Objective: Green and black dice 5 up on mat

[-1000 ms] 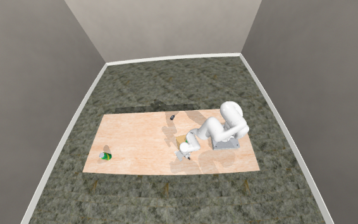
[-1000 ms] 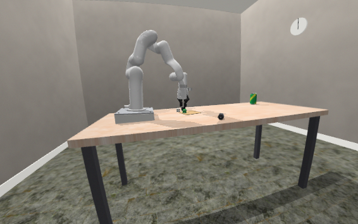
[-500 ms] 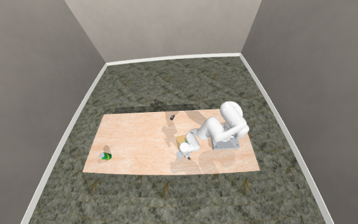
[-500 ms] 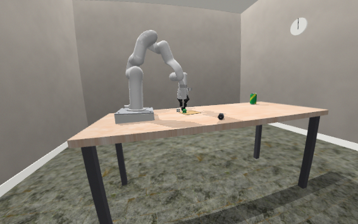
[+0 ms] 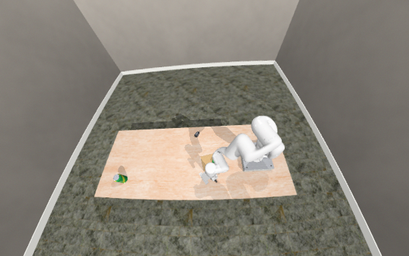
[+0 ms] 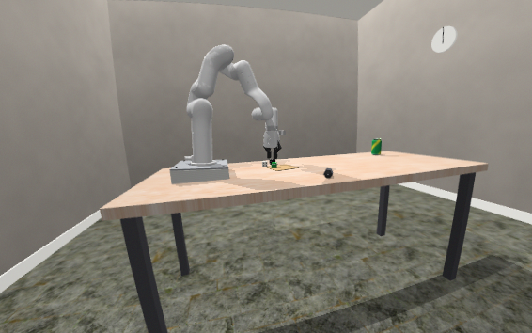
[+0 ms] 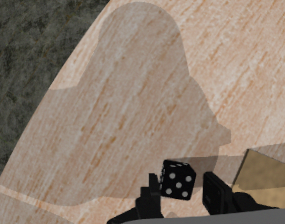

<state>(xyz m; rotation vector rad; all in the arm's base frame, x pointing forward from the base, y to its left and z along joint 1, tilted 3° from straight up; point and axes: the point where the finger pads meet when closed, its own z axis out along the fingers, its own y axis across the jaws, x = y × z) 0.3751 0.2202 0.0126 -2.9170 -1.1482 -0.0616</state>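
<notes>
The black die lies 4 cm below my hand. The rest, counted from my hand: white die (5 cm to the right, 5 cm behind, 4 cm below); then green die (14 cm to the right, 4 cm below, 1 cm behind); then tan mat (13 cm to the right, 5 cm below, 4 cm ahead).
</notes>
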